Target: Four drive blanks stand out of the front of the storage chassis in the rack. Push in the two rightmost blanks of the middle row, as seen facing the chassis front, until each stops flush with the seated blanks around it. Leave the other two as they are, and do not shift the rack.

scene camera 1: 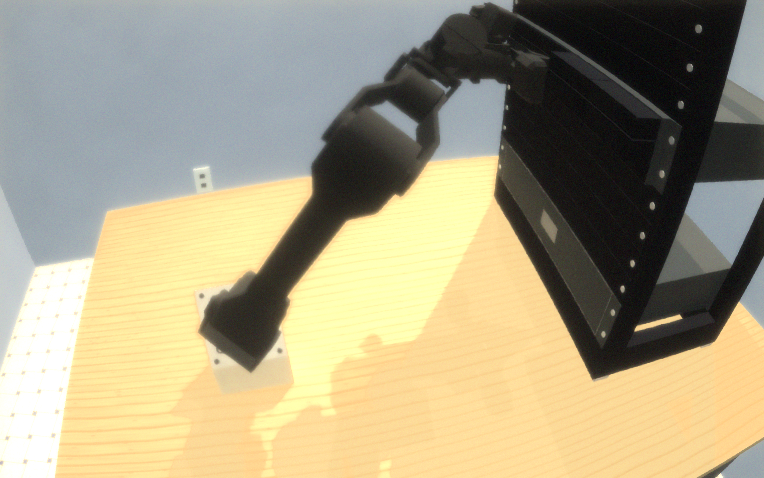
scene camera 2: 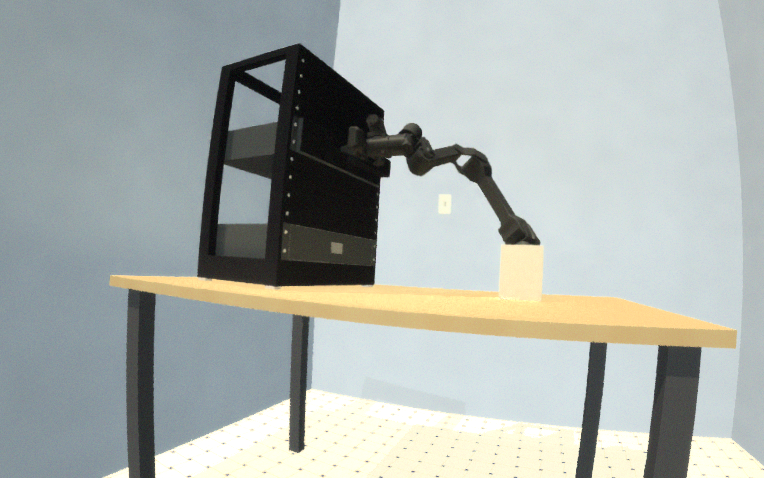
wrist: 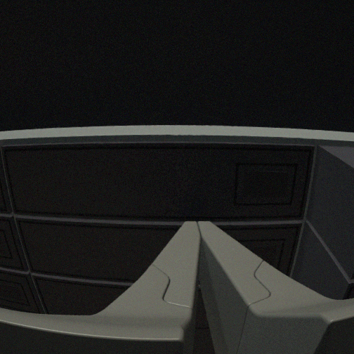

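Pixels of known places: gripper, fingertip midpoint: (scene camera 2: 340,149); arm's base at its link origin: (scene camera 1: 237,330) (scene camera 2: 523,263).
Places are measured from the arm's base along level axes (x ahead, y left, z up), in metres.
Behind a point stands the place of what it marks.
The storage chassis (scene camera 1: 667,147) @[x 0.498, y -0.107, z 0.295 m] (scene camera 2: 253,143) @[x 0.659, y 0.339, z 0.278 m] (wrist: 175,131) sits in the black rack (scene camera 1: 715,56) @[x 0.512, y -0.131, z 0.418 m] (scene camera 2: 276,197) @[x 0.532, y 0.373, z 0.120 m]. In the wrist view a wide dark top-row blank (wrist: 125,182) and a middle-row blank (wrist: 75,250) lie below its pale top edge. At the right, side faces of blanks standing out (scene camera 1: 597,78) @[x 0.468, y 0.017, z 0.326 m] (scene camera 2: 384,167) @[x 0.449, y -0.050, z 0.293 m] (wrist: 330,215) show; their exact number is unclear. My gripper (scene camera 1: 543,70) @[x 0.491, y 0.161, z 0.295 m] (scene camera 2: 344,149) @[x 0.491, y 0.161, z 0.295 m] (wrist: 196,232) is shut and empty. Its fingertips overlap the seam between these two rows; contact is unclear. The fingers hide part of the middle and lower rows.
A grey lower unit (scene camera 1: 569,242) @[x 0.502, y 0.048, z 0.040 m] (scene camera 2: 309,242) @[x 0.508, y 0.255, z 0.023 m] with a pale label is in the rack's bottom. The arm's base block (scene camera 1: 253,374) @[x 0.009, y -0.031, z -0.061 m] (scene camera 2: 521,273) @[x 0.000, y 0.044, z -0.028 m] stands on the wooden table (scene camera 1: 140,281) @[x -0.215, y 0.237, z -0.097 m] (scene camera 2: 428,312) @[x 0.099, y 0.512, z -0.097 m]. Black panelling spans above the chassis edge. The rack stands upright.
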